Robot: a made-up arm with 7 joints. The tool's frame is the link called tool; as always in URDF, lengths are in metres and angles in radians.
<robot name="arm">
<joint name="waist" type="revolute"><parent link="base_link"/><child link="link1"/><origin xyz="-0.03 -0.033 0.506"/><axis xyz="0 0 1"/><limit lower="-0.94" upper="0.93"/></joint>
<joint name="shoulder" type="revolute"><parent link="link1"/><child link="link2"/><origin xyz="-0.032 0.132 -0.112"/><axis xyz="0 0 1"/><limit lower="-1.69" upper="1.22"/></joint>
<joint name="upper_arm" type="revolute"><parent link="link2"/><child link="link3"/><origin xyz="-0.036 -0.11 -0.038"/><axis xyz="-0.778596 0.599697 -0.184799"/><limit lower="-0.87" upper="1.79"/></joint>
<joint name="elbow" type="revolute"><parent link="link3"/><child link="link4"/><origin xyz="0.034 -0.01 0.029"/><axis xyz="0 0 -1"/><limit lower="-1.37" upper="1.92"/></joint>
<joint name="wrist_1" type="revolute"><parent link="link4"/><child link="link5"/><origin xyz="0.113 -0.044 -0.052"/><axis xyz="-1 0 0"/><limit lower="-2.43" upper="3.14"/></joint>
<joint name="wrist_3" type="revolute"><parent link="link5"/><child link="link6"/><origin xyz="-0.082 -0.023 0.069"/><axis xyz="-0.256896 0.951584 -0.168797"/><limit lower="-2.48" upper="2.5"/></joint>
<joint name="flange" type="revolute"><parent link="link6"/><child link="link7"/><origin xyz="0.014 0.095 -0.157"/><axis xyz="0 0 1"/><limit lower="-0.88" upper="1.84"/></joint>
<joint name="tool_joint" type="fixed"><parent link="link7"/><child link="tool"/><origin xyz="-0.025 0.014 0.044" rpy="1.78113 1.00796 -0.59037"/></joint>
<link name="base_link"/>
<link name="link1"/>
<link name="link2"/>
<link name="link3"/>
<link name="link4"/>
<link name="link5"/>
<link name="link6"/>
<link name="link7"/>
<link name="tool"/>
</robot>
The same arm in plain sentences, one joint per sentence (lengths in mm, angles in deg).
The arm has seven revolute joints in a row. What follows holds with every joint at zero, and every direction is one of the base frame's. Joint 1 lies 30 mm along -x and 33 mm along -y and 506 mm along +z from the base frame's origin and rotates about +z, from -53.86 to 53.29 deg. Joint 2 lies 32 mm along -x and 132 mm along +y and 112 mm along -z from joint 1 and rotates about +z, from -96.83 to 69.9 deg. Joint 3 lies 36 mm along -x and 110 mm along -y and 38 mm along -z from joint 2 and rotates about the direction (-0.778596, 0.599697, -0.184799), from -49.85 to 102.56 deg. Joint 4 lies 34 mm along +x and 10 mm along -y and 29 mm along +z from joint 3 and rotates about -z, from -78.5 to 110.01 deg. Joint 5 lies 113 mm along +x and 44 mm along -y and 52 mm along -z from joint 4 and rotates about -x, from -139.23 to 179.91 deg. Joint 6 lies 82 mm along -x and 23 mm along -y and 69 mm along +z from joint 5 and rotates about the direction (-0.256896, 0.951584, -0.168797), from -142.09 to 143.24 deg. Joint 7 lies 14 mm along +x and 95 mm along +y and 157 mm along -z from joint 6 and rotates about +z, from -50.42 to 105.42 deg. The tool frame, which is the frame that the pose is given for, lies 25 mm along -x and 14 mm along +y and 44 mm along +z from joint 7; its axes are the base frame's turned by roll 102.05, pitch 57.75 and yaw -33.83 deg (as in URDF: about the fixed x, then y, then z).
